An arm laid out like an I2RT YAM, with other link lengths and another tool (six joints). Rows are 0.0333 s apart.
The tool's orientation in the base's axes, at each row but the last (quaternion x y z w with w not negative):
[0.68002, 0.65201, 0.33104, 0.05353]
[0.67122, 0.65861, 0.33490, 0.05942]
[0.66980, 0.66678, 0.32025, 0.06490]
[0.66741, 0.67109, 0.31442, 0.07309]
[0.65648, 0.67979, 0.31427, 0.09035]
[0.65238, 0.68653, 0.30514, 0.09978]
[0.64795, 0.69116, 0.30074, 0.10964]
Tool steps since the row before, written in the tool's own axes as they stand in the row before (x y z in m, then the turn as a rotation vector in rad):
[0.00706, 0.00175, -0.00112, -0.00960, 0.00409, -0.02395]
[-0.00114, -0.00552, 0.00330, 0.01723, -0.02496, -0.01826]
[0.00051, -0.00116, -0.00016, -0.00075, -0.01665, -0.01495]
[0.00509, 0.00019, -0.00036, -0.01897, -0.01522, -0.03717]
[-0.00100, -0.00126, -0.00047, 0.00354, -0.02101, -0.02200]
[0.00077, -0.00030, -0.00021, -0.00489, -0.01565, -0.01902]
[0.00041, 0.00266, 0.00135, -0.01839, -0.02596, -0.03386]
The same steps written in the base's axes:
[0.00042, 0.00586, 0.00444, -0.00831, -0.01804, 0.01697]
[-0.00281, 0.00083, -0.00584, -0.03230, 0.01245, 0.00743]
[-0.00112, 0.00054, -0.00030, -0.02182, -0.00408, 0.00294]
[-0.00053, 0.00466, 0.00202, -0.03031, -0.02858, 0.01542]
[-0.00118, -0.00102, -0.00061, -0.02977, -0.00218, 0.00685]
[-0.00046, 0.00069, 0.00020, -0.02261, -0.00959, 0.00523]
[0.00288, 0.00071, 0.00051, -0.03736, -0.02642, 0.00806]

